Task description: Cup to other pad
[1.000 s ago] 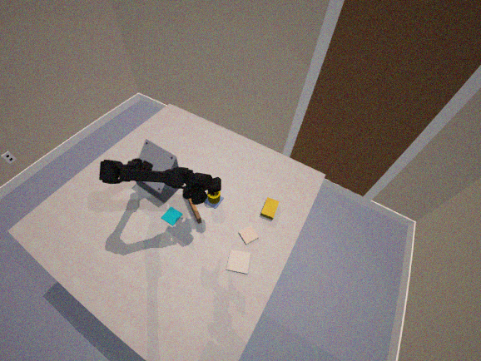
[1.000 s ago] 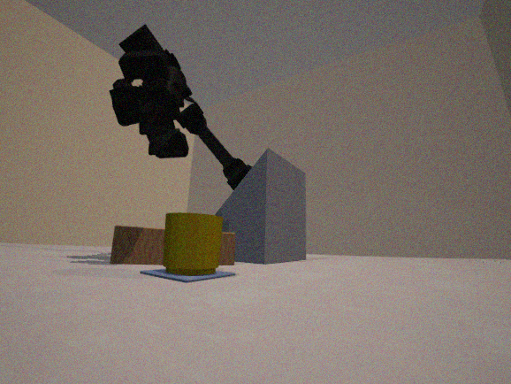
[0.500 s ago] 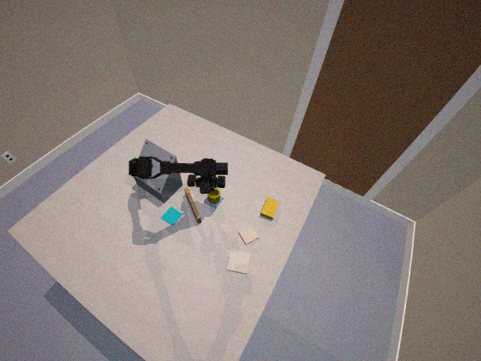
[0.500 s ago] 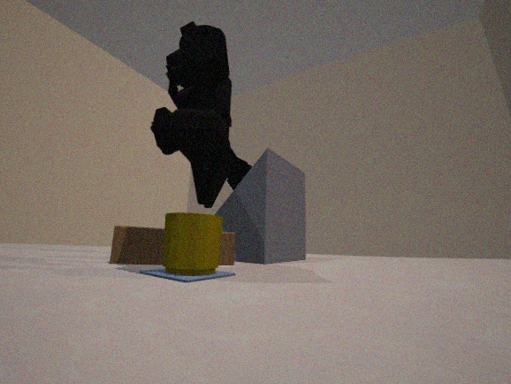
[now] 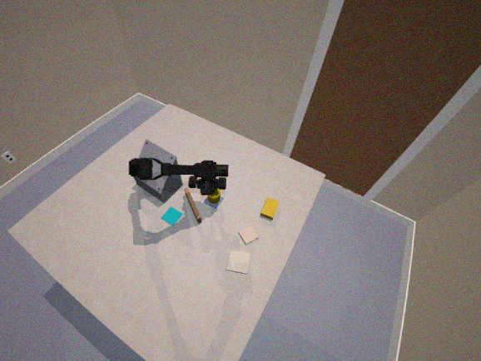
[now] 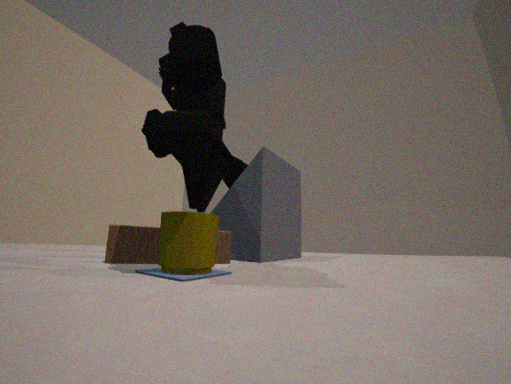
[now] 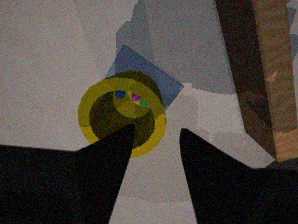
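My gripper tip is 20 mm short of the yellow cup, 10 mm to the right of it and 50 mm above it. From my gripper tip the other things lie so: wooden bar: 40 mm behind, 90 mm to the right, 60 mm below; blue pad: 20 mm ahead, 10 mm to the left, 90 mm below.
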